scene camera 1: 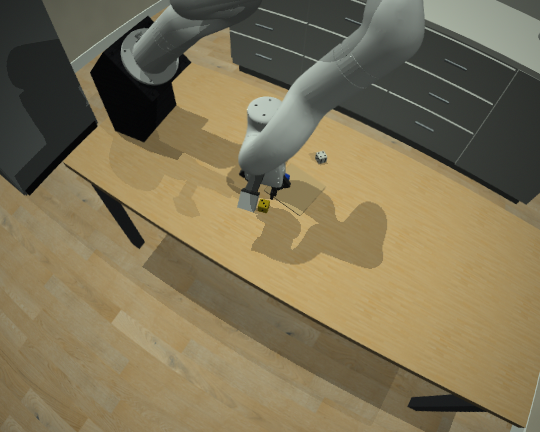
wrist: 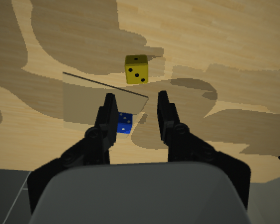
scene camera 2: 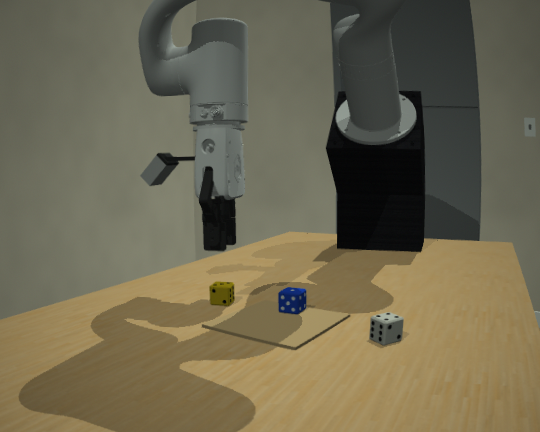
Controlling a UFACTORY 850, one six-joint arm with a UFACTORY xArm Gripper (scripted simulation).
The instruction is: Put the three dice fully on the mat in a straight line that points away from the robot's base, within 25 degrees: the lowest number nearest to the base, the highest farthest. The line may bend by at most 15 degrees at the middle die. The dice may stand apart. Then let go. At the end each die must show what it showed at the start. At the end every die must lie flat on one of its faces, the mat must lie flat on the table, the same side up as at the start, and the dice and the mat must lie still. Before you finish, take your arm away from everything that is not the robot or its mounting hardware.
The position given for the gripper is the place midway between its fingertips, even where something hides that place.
Observation:
In view: the gripper [scene camera 2: 220, 247] and a thin tan mat [wrist: 82, 97].
The gripper also shows in scene camera 1 [scene camera 1: 264, 193] and in the wrist view [wrist: 137, 102].

